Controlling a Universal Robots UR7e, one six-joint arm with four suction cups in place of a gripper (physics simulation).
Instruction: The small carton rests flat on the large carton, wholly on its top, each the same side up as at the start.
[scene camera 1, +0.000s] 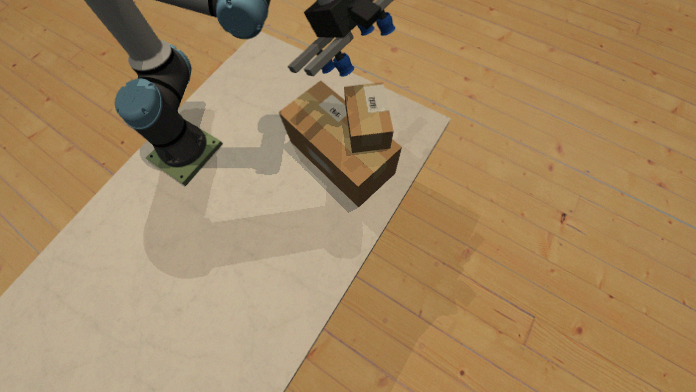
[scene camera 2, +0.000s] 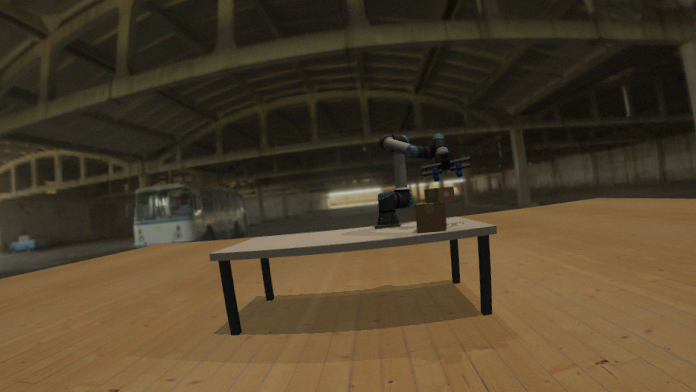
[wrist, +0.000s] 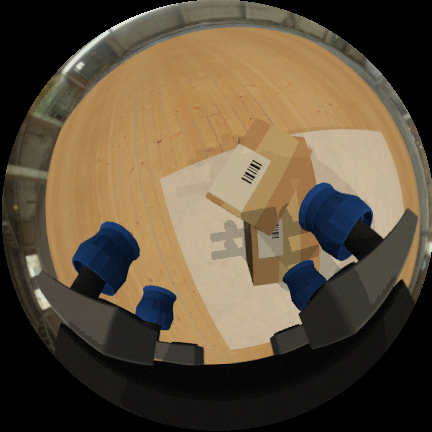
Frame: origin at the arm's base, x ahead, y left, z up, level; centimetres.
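Seen in the pictures: hand at its tool point: (scene camera 1: 357, 49) (scene camera 2: 448, 174) (wrist: 223, 267); arm's base at its link origin: (scene camera 1: 183, 146) (scene camera 2: 388, 224).
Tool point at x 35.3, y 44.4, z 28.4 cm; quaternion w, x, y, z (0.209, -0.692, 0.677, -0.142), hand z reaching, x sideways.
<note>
Pixels of each thing's top centre, then the offset from my tool point to it. Level surfaces: height alone.
- large brown carton at its top centre: (wrist: 287, 206) (scene camera 1: 337, 128) (scene camera 2: 430, 202) dz -14.7, dx +3.9, dy -11.9 cm
- small brown carton at its top centre: (wrist: 265, 168) (scene camera 1: 367, 108) (scene camera 2: 438, 187) dz -7.1, dx +9.1, dy -6.3 cm
- pale table at its surface level: dz -30.1 cm
The large brown carton (scene camera 1: 320, 130) (scene camera 2: 431, 218) (wrist: 265, 274) stands on the table, with a barcode label on its top. The small brown carton (scene camera 1: 370, 122) (scene camera 2: 431, 195) (wrist: 280, 175) sits on it, turned at an angle, barcode label up. It looks flat in scene camera 2. Part of it sticks out past the large carton's long far edge in scene camera 1, so it is not wholly on the top. My gripper (scene camera 1: 355, 46) (scene camera 2: 447, 171) (wrist: 225, 267) is open, its four blue suction cups bare, above and apart from both cartons.
The pale table (scene camera 1: 100, 310) (scene camera 2: 300, 245) (wrist: 240, 320) has an edge close to the large carton's near end. My arm's base (scene camera 1: 182, 145) (scene camera 2: 387, 217) stands on the table beside the cartons. Wooden floor (scene camera 1: 550, 150) surrounds the table.
</note>
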